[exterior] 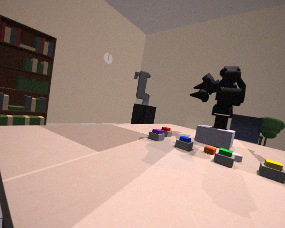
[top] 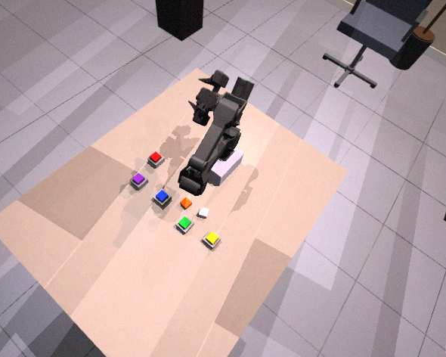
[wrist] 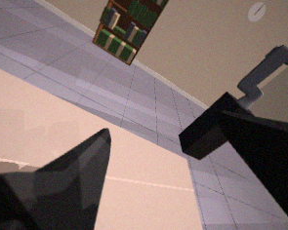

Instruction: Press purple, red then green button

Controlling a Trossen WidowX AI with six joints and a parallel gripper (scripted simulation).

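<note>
The purple button lies 32 cm ahead of my gripper tip and 22 cm below it. The rest, counted from my gripper tip: orange block 27 cm ahead, 24 cm below, 20 cm to the left; blue button 31 cm ahead, 22 cm below, 12 cm to the left; red button 22 cm below, 21 cm ahead, 2 cm to the right.
</note>
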